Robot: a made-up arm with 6 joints.
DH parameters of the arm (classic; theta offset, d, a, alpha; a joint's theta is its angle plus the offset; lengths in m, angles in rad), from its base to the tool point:
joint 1: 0 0.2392 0 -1.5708
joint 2: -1.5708 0 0.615 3.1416
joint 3: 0 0 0 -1.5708
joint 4: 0 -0.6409 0 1.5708
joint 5: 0 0.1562 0 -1.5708
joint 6: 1.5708 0 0 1.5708
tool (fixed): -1.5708 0 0 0
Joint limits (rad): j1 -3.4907..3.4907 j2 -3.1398..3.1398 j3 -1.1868..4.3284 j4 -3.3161..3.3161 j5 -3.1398..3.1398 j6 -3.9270..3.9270
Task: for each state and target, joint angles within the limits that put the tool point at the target. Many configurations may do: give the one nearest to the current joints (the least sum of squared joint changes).
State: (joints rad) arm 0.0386 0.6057 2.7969 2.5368 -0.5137 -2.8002
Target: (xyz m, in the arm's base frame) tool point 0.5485 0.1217 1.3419
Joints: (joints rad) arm -0.0331 0.6825 1.9001 2.6792 -0.5137 -2.8002
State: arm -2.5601 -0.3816 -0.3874 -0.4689 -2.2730 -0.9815
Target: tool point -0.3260 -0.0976 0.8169
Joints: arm -2.4357 -0.5685 -0.3603 -0.4984 -2.2730 -0.9815
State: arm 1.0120 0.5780 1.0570 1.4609 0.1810 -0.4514
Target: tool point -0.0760 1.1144 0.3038
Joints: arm 1.6426 0.9940 0.3319 1.5443 0.1810 -0.4514
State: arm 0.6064 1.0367 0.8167 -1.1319 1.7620 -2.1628
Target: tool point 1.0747 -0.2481 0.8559
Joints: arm -0.1532 0.9397 1.5432 -1.0239 1.7620 -2.1628
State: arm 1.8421 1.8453 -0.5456 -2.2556 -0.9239 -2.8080
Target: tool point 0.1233 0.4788 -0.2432
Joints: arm 1.1501 1.3018 -0.2273 -2.1309 -0.9239 -2.8080
